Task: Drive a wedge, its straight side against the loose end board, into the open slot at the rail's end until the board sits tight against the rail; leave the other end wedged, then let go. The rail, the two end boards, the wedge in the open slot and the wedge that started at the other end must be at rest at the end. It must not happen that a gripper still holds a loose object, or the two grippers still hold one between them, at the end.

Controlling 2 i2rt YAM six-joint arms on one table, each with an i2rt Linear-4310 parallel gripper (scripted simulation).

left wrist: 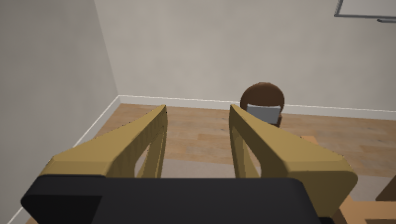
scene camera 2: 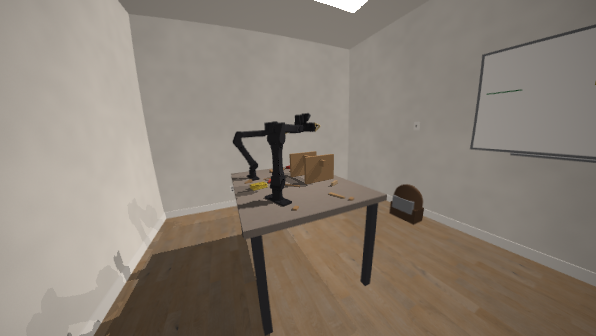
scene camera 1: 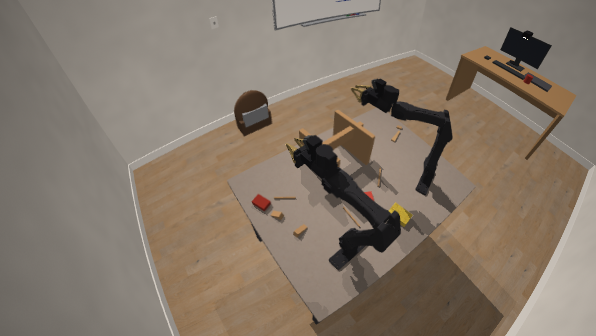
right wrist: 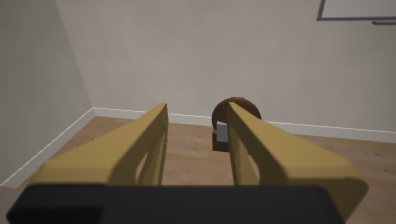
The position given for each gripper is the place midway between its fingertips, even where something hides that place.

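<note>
An end board (scene camera 1: 361, 144) is visible, together with the right gripper (right wrist: 197, 111) and the left gripper (left wrist: 198, 112).
</note>
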